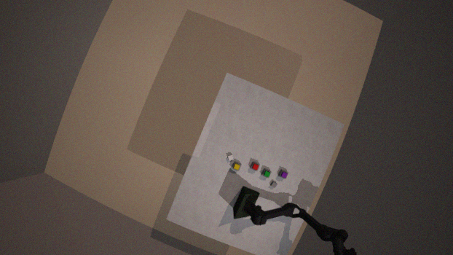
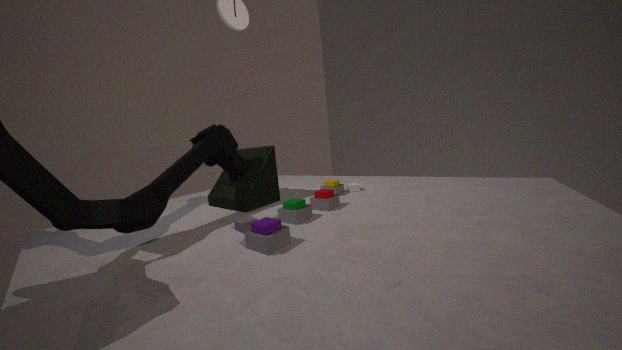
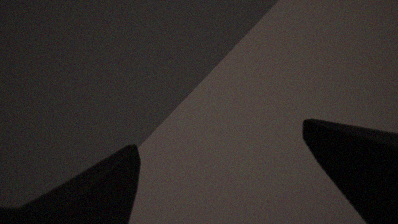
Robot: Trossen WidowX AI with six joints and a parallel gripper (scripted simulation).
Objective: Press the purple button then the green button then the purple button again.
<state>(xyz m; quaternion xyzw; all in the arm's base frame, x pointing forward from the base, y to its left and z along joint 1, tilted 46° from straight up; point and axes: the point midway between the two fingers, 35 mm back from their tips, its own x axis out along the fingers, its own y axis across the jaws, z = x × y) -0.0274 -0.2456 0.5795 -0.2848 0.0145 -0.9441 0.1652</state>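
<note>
The purple button is 31 cm ahead of my gripper tip, 47 cm to the left of it and 30 cm below it. From my gripper tip the other things lie so: green button 27 cm ahead, 58 cm to the left, 30 cm below; then red button 27 cm ahead, 67 cm to the left, 30 cm below; then small grey block 22 cm ahead, 49 cm to the left, 32 cm below.
</note>
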